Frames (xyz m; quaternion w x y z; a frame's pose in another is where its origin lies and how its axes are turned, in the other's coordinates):
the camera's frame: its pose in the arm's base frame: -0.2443 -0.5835 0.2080 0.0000 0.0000 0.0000 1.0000
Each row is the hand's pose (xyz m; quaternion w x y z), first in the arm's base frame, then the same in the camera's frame.
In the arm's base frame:
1: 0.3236 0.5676 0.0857 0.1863 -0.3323 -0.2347 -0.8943
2: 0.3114 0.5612 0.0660 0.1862 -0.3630 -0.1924 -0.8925
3: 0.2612 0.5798 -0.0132 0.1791 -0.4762 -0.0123 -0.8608
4: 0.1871 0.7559 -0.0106 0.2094 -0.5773 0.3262 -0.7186
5: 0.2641 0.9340 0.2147 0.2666 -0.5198 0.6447 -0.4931
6: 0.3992 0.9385 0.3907 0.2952 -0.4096 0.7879 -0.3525
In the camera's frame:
1: -0.5679 -1.1511 -0.1223 0.8943 0.2347 -0.3323 0.1863
2: -0.5557 -1.1447 -0.1420 0.8925 0.1924 -0.3630 0.1862
3: -0.5055 -1.1633 -0.2212 0.8608 0.0123 -0.4762 0.1791
4: -0.4314 -1.3394 -0.2186 0.7186 -0.3262 -0.5773 0.2094
5: -0.5084 -1.5175 0.0067 0.4931 -0.6447 -0.5198 0.2666
6: -0.6435 -1.5220 0.1827 0.3525 -0.7879 -0.4096 0.2952

